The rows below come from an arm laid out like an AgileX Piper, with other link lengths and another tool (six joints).
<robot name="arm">
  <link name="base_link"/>
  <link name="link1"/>
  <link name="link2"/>
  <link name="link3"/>
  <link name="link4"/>
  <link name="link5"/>
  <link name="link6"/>
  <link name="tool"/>
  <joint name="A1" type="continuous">
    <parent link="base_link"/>
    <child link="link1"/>
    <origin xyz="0 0 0.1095"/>
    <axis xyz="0 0 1"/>
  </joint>
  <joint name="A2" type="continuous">
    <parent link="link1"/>
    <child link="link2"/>
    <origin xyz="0 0 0"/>
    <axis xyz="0 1 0"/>
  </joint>
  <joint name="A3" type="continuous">
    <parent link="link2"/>
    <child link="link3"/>
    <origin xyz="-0.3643 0 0.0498"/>
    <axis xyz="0 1 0"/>
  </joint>
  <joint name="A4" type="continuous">
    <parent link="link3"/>
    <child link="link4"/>
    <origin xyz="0.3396 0 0.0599"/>
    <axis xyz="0.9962 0 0.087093"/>
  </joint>
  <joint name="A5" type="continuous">
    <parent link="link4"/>
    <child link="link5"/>
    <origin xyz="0 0 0"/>
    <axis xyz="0 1 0"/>
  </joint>
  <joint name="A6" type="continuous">
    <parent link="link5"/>
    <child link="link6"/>
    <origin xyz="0.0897 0 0.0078"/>
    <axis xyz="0.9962 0 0.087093"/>
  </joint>
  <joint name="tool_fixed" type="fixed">
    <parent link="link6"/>
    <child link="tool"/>
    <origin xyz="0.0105 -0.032 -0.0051" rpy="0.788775 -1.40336 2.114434"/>
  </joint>
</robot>
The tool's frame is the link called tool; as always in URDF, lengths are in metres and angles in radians. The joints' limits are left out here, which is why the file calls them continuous.
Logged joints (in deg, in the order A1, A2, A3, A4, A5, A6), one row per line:
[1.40 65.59 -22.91 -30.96 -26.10 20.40]
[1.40 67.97 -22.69 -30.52 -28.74 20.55]
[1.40 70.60 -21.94 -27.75 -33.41 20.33]
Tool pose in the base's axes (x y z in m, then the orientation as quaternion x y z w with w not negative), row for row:
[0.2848 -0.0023 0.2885 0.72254 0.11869 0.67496 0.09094]
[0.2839 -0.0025 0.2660 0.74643 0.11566 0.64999 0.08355]
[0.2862 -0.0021 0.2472 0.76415 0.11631 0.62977 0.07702]
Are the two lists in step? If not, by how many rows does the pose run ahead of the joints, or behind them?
The pose runs 2 rows behind the joints: the pose in row i belongs to the joints in row i - 2.
